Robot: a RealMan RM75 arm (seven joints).
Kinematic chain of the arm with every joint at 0, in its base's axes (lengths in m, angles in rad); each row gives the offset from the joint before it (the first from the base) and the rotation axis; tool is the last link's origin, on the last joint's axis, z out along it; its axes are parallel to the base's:
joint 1: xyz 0 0 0.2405 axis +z
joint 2: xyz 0 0 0 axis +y
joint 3: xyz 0 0 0.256 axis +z
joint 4: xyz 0 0 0 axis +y
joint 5: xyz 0 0 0.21 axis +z
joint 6: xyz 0 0 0 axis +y
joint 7: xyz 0 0 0.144 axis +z
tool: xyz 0 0 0
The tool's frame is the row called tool.
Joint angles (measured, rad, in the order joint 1, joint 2, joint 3, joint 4, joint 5, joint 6, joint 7), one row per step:
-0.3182 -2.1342 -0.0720 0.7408 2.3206 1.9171 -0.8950
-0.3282 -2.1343 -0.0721 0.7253 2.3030 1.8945 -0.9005
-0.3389 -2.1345 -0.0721 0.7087 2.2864 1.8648 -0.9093
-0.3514 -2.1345 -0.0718 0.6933 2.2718 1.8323 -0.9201
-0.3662 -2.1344 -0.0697 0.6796 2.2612 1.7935 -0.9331
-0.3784 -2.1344 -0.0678 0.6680 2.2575 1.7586 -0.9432
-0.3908 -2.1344 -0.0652 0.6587 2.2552 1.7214 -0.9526
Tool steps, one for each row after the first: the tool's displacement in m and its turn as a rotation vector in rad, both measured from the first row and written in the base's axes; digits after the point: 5 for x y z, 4 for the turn. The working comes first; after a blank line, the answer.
Tool pose at each row, in the base's axes (x y z in m, rotation vector in rad; the steps are taken from these numbers as rounded here):
-0.34522 0.21473 0.04729 -2.3623 -0.4574 -0.7718
-0.34413 0.22107 0.04623 -2.3410 -0.4616 -0.7821
-0.34365 0.22802 0.04480 -2.3178 -0.4744 -0.7882
-0.34321 0.23559 0.04343 -2.2959 -0.4901 -0.7912
-0.34307 0.24409 0.04181 -2.2773 -0.5100 -0.7862
-0.34340 0.25085 0.03980 -2.2654 -0.5299 -0.7770
-0.34406 0.25769 0.03802 -2.2542 -0.5490 -0.7620

0.00109 0.00634 -0.00106 0.0168 -0.0104 0.0070
0.00157 0.01329 -0.00249 0.0325 -0.0202 0.0214
0.00201 0.02086 -0.00386 0.0463 -0.0286 0.0381
0.00215 0.02936 -0.00548 0.0561 -0.0320 0.0589
0.00182 0.03612 -0.00749 0.0602 -0.0318 0.0786
0.00116 0.04296 -0.00927 0.0643 -0.0270 0.0994

